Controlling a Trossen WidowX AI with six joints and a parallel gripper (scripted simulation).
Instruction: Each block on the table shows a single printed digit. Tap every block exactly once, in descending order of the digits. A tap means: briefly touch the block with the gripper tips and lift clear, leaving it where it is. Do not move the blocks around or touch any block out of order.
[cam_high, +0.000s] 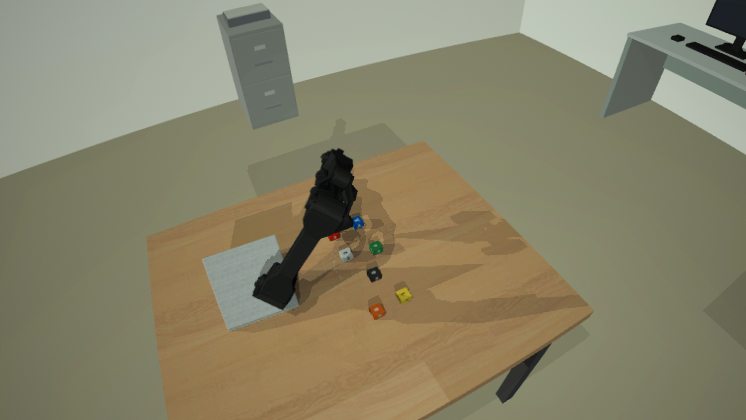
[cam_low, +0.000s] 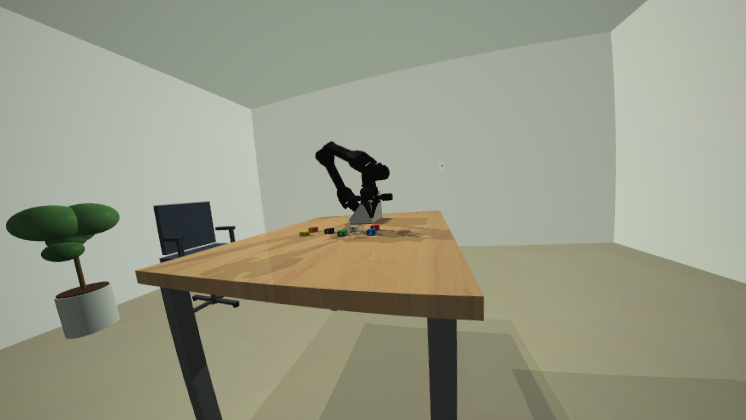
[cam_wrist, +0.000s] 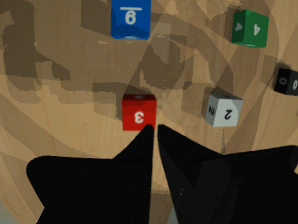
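Now: gripper tip 10 mm to the right of the red block and 40 mm above it. From my gripper tip the other things lie so: blue block 80 mm ahead, 30 mm to the left, 40 mm below; white block 10 mm ahead, 80 mm to the right, 40 mm below; green block 100 mm ahead, 90 mm to the right, 40 mm below.
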